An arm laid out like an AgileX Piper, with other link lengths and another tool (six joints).
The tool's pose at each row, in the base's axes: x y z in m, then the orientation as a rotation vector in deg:
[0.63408 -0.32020 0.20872 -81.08 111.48 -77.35]
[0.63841 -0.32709 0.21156 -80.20 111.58 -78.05]
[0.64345 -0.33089 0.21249 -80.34 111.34 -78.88]
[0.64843 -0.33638 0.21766 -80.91 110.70 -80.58]
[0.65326 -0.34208 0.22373 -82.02 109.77 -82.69]
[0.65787 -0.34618 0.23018 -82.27 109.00 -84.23]
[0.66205 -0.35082 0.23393 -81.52 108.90 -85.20]
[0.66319 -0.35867 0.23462 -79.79 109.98 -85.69]
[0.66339 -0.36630 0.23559 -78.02 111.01 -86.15]
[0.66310 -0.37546 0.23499 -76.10 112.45 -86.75]
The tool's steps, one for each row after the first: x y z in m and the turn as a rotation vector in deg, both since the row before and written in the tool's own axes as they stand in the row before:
[0.00487 -0.00488 0.00518 0.45 0.54 0.39]
[0.00136 -0.00348 0.00517 0.34 0.40 -0.40]
[0.00381 -0.00711 0.00407 0.67 0.74 -1.03]
[0.00436 -0.00769 0.00381 0.76 0.84 -1.58]
[0.00334 -0.00778 0.00283 0.80 0.61 -0.76]
[0.00326 -0.00512 0.00403 0.56 0.64 0.17]
[0.00635 -0.00078 0.00474 -0.02 1.01 1.08]
[0.00658 -0.00070 0.00393 0.01 0.99 1.10]
[0.00757 0.00082 0.00514 -0.19 1.33 1.14]

